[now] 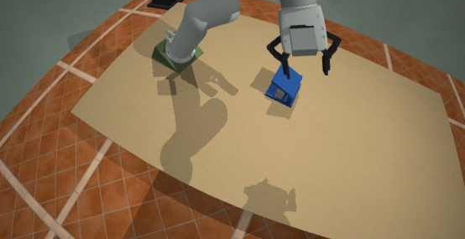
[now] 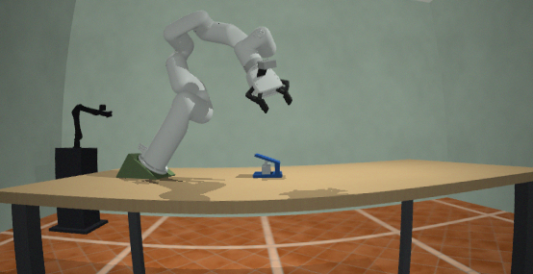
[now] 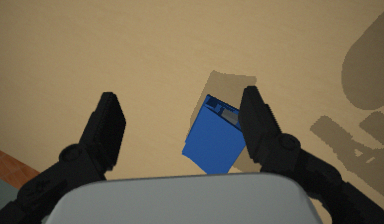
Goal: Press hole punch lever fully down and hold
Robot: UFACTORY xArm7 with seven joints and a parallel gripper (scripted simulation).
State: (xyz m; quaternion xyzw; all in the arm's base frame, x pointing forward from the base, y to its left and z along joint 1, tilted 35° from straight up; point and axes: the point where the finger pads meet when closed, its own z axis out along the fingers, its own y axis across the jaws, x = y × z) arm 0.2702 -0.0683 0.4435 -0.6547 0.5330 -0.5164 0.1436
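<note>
The lever is 19 cm below my hand, 13 cm to the left of it and 3 cm behind it. From my hand the other things lie so: hole punch 21 cm below, 13 cm to the left, 2 cm behind.
</note>
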